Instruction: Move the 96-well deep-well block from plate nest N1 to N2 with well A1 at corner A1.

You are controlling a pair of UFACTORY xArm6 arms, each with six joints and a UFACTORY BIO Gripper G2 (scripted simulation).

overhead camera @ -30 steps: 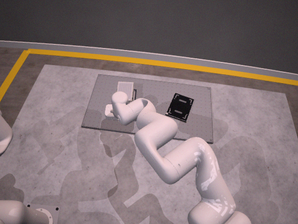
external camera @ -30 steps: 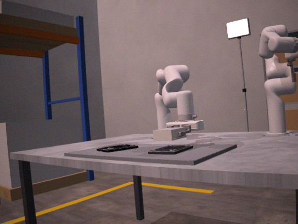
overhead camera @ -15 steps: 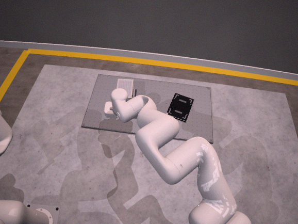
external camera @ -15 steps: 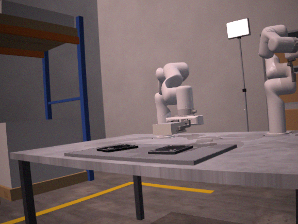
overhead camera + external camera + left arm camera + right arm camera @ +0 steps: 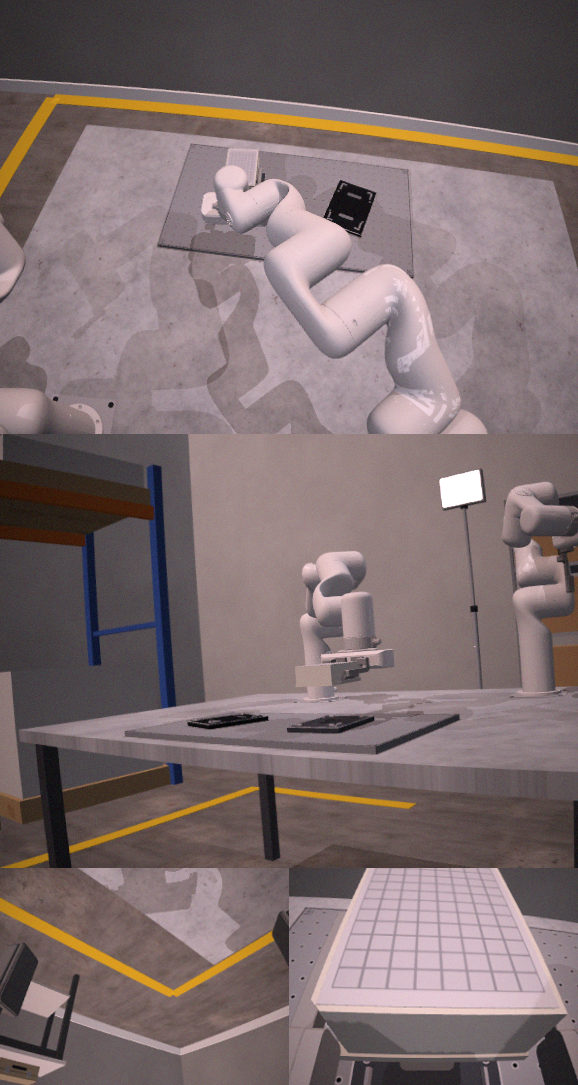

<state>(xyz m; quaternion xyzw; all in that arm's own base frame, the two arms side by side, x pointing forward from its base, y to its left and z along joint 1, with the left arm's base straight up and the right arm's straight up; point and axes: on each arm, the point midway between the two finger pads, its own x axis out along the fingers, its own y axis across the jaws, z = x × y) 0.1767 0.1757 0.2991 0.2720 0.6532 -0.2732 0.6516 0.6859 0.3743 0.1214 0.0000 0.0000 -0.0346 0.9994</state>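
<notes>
The black plate nest lies 20 mm behind my right hand, 310 mm to the right of it and 100 mm below it. Also, from my right hand: grey perforated board 10 mm behind, 140 mm to the right, 120 mm below; then deep-well block 10 mm ahead.
</notes>
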